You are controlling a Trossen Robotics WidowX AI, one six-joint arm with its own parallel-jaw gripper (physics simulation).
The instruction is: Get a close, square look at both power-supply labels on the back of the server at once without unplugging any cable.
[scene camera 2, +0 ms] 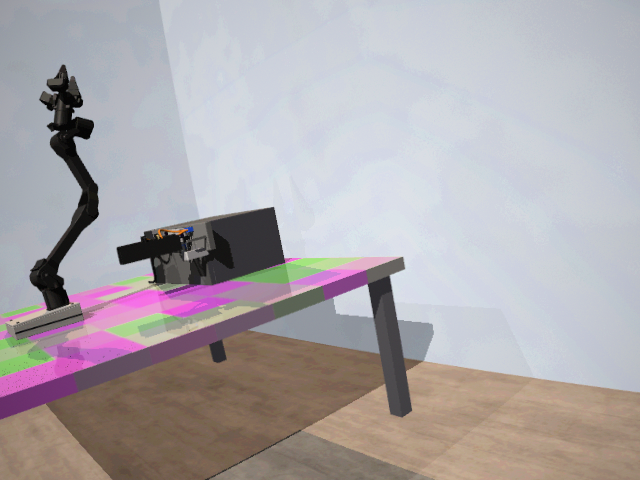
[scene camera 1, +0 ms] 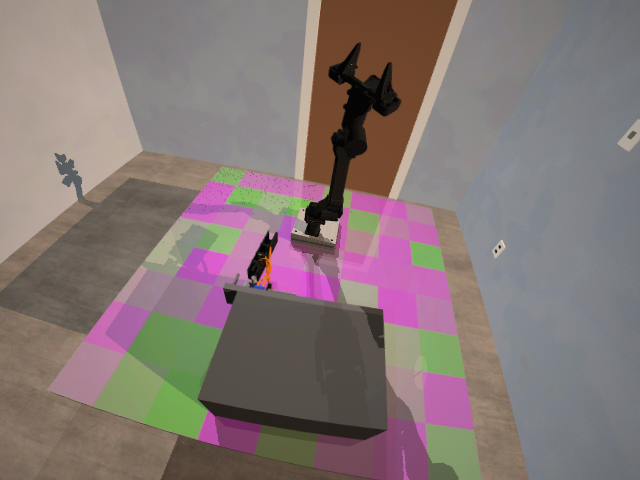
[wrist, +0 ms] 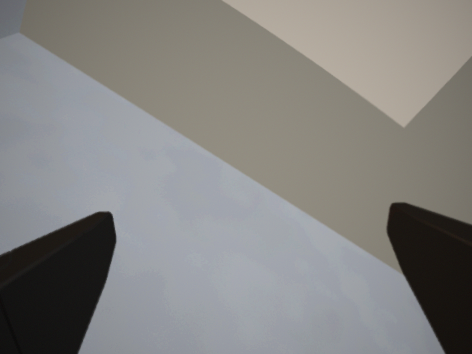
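Pixels of known places: gripper, between the fingertips: [scene camera 2: 68, 70] [scene camera 1: 374, 52] [wrist: 252, 222]; arm's base, origin of its link: [scene camera 2: 58, 307] [scene camera 1: 312, 230].
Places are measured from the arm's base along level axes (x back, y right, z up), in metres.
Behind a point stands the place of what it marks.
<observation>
The server [scene camera 1: 299, 361] {x -0.643, y -0.080, z 0.159 m} [scene camera 2: 245, 242] {x -0.632, y 0.136, z 0.060 m} is a dark grey box on the checkered table, its back toward the arm's base. A black cable arm [scene camera 1: 262, 255] {x -0.331, y 0.121, z 0.156 m} [scene camera 2: 147, 250] {x -0.277, y 0.150, z 0.114 m} juts from one side of the back, with orange cables [scene camera 1: 267, 268] {x -0.359, y 0.095, z 0.129 m} [scene camera 2: 175, 230] {x -0.445, y 0.002, z 0.148 m} along it. The power-supply labels cannot be made out in any view. My gripper [scene camera 1: 374, 53] {x -0.210, y -0.097, z 0.758 m} [scene camera 2: 68, 71] {x -0.210, y -0.097, z 0.758 m} [wrist: 252, 222] {x -0.210, y -0.097, z 0.758 m} is open and empty, high above the arm's base and well apart from the server, with its fingers pointing up. In the wrist view, wall and ceiling show between the fingertips; the server does not show there.
The arm's base plate [scene camera 1: 313, 241] {x -0.049, y -0.016, z -0.016 m} [scene camera 2: 51, 321] {x 0.044, y 0.091, z -0.024 m} stands on the checkered table [scene camera 1: 439, 351] {x -0.430, y -0.571, z -0.048 m} [scene camera 2: 248, 310] {x -0.314, y 0.631, z -0.048 m}, behind the server as seen from scene camera 1. A brown door [scene camera 1: 382, 31] is in the wall behind the arm. A dark mat [scene camera 1: 103, 242] lies on the floor beside the table.
</observation>
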